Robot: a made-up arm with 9 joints. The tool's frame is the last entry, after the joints.
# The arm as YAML. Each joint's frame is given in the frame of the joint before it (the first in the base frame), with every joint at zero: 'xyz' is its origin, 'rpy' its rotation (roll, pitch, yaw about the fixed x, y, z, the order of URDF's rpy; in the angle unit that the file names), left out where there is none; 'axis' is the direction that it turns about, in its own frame. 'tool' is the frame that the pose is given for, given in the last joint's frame.
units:
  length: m
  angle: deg
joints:
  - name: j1
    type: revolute
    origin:
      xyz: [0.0, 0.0, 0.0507]
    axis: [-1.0, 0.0, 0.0]
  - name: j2
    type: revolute
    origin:
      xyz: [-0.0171, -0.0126, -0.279]
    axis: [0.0, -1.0, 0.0]
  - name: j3
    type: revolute
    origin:
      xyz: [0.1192, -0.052, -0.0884]
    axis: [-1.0, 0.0, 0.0]
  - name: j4
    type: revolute
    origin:
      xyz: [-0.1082, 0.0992, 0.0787]
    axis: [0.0, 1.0, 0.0]
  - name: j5
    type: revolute
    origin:
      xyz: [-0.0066, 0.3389, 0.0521]
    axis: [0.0, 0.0, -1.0]
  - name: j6
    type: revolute
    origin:
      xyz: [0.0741, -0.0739, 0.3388]
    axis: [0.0, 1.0, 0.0]
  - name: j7
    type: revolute
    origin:
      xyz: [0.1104, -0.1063, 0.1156]
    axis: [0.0, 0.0, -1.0]
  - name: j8
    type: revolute
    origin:
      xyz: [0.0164, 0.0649, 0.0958]
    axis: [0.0, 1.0, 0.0]
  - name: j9
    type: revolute
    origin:
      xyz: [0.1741, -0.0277, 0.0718]
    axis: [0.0, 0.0, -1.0]
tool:
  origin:
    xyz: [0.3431, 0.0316, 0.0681]
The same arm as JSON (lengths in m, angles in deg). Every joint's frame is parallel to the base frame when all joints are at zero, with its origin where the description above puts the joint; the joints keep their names.
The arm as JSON. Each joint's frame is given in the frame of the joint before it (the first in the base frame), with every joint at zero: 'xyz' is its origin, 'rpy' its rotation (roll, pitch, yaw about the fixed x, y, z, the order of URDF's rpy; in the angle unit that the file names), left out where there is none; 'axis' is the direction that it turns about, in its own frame. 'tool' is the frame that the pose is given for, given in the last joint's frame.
{"units": {"length": "m", "angle": "deg"}, "joints": [
  {"name": "j1", "type": "revolute", "origin": {"xyz": [0.0, 0.0, 0.0507]}, "axis": [-1.0, 0.0, 0.0]},
  {"name": "j2", "type": "revolute", "origin": {"xyz": [-0.0171, -0.0126, -0.279]}, "axis": [0.0, -1.0, 0.0]},
  {"name": "j3", "type": "revolute", "origin": {"xyz": [0.1192, -0.052, -0.0884]}, "axis": [-1.0, 0.0, 0.0]},
  {"name": "j4", "type": "revolute", "origin": {"xyz": [-0.1082, 0.0992, 0.0787]}, "axis": [0.0, 1.0, 0.0]},
  {"name": "j5", "type": "revolute", "origin": {"xyz": [-0.0066, 0.3389, 0.0521]}, "axis": [0.0, 0.0, -1.0]},
  {"name": "j6", "type": "revolute", "origin": {"xyz": [0.0741, -0.0739, 0.3388]}, "axis": [0.0, 1.0, 0.0]},
  {"name": "j7", "type": "revolute", "origin": {"xyz": [0.1104, -0.1063, 0.1156]}, "axis": [0.0, 0.0, -1.0]},
  {"name": "j8", "type": "revolute", "origin": {"xyz": [0.0164, 0.0649, 0.0958]}, "axis": [0.0, 1.0, 0.0]},
  {"name": "j9", "type": "revolute", "origin": {"xyz": [0.1741, -0.0277, 0.0718]}, "axis": [0.0, 0.0, -1.0]}
], "tool": {"origin": {"xyz": [0.3431, 0.0316, 0.0681]}}}

